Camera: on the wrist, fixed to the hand. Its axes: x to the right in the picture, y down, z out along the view.
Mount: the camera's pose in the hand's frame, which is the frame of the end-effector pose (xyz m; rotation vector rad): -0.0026 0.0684 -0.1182 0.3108 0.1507 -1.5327
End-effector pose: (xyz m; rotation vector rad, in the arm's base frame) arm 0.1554 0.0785 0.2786 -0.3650 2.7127 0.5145
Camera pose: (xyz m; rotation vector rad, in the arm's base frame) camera 0.1018 0.0940 0.4033 -2.0645 1.7468 -0.3812
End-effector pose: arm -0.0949 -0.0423 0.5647 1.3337 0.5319 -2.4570
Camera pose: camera 0.0225 -0.0494 0.4953 -0.6563 -0.8030 1.6479
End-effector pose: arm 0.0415 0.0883 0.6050 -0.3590 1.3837 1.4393
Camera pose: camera -0.0638 0.0015 0.6104 -1.0252 0.9235 -0.0645
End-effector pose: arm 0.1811 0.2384 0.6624 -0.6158 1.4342 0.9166
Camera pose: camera 0.0591 0.1772 0.6668 -1.2435 0.7856 -0.5553
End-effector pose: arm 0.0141 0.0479 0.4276 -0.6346 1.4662 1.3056
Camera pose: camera -0.0853 -0.0445 0.4429 -1.2587 0.7914 -0.1617
